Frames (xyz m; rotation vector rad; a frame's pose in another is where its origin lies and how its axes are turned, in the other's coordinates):
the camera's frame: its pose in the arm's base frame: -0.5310 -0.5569 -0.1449 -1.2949 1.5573 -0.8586
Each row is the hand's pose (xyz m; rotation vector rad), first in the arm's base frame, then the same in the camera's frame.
Working: the arm's base frame: its pose in the camera's frame: -0.5946 -0.2008 0.4682 1.2949 -1.5573 0.8586

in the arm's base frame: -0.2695 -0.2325 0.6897 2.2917 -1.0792 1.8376
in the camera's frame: -0.5002 -0.7867 -0.0319 -0.1819 0.4576 -1.1775
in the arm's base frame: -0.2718 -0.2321 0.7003 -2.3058 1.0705 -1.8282
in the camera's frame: -0.5027 -0.7955 -0.0377 -0.1753 0.4321 -1.1729
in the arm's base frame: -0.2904 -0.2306 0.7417 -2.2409 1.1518 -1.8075
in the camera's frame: -0.5121 -0.8267 -0.0695 -0.1671 0.4464 -1.1016
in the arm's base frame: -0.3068 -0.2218 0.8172 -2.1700 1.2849 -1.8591
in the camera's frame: -0.5357 -0.8882 -0.1107 -0.1703 0.5383 -1.0385
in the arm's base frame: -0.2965 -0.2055 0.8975 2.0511 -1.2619 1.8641
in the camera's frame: -0.5687 -0.9619 -0.1282 -0.1899 0.6527 -1.0736
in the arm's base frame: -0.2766 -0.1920 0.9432 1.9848 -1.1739 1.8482
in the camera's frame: -0.5921 -1.0078 -0.1249 -0.2099 0.7193 -1.1460
